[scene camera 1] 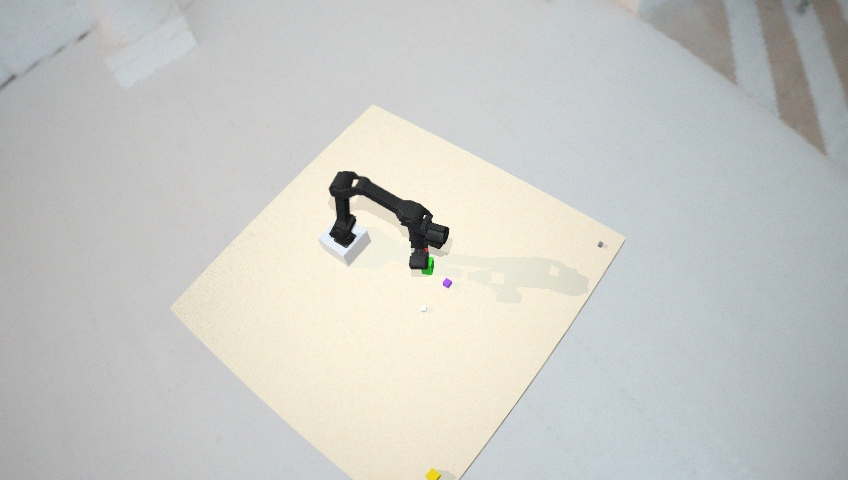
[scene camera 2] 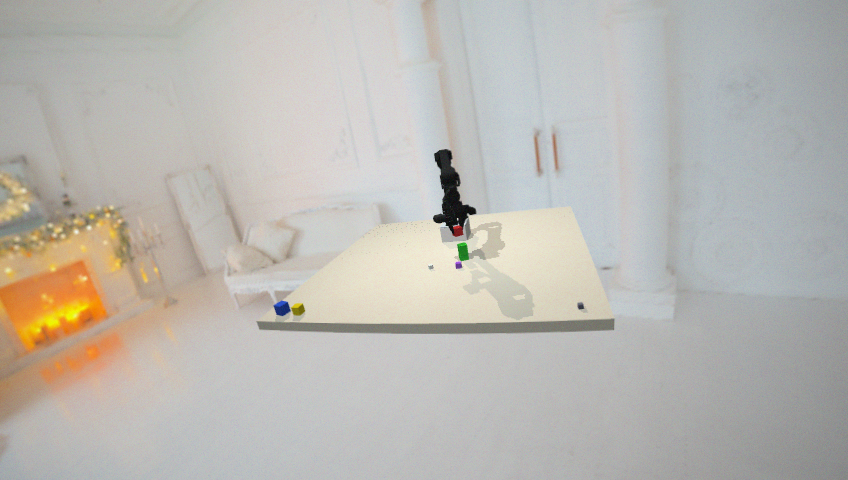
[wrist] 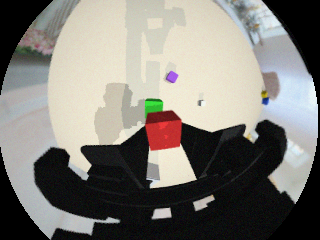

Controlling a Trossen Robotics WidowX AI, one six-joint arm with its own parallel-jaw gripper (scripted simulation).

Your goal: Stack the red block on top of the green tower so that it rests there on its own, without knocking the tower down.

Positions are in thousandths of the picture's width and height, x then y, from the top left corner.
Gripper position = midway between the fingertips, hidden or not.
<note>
My gripper (wrist: 505, 523) carries a red block (wrist: 511, 535).
</note>
